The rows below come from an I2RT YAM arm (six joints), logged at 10 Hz.
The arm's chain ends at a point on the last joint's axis. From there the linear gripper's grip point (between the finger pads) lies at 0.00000 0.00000 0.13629 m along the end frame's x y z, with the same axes.
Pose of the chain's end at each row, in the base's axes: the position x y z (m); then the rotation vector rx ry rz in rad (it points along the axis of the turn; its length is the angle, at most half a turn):
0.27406, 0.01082, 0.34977, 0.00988, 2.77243, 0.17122
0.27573, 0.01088, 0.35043, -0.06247, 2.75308, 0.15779
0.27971, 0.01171, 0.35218, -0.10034, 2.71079, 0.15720
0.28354, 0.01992, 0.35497, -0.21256, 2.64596, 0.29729
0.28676, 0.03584, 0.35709, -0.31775, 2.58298, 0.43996
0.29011, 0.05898, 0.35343, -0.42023, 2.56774, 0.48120
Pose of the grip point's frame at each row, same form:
0.32253, 0.02687, 0.22340, 0.00988, 2.77243, 0.17122
0.32626, 0.02703, 0.22489, -0.06247, 2.75308, 0.15779
0.33514, 0.02882, 0.22885, -0.10034, 2.71079, 0.15720
0.34246, 0.05326, 0.23668, -0.21256, 2.64596, 0.29729
0.34583, 0.08546, 0.24474, -0.31775, 2.58298, 0.43996
0.34560, 0.11448, 0.24201, -0.42023, 2.56774, 0.48120

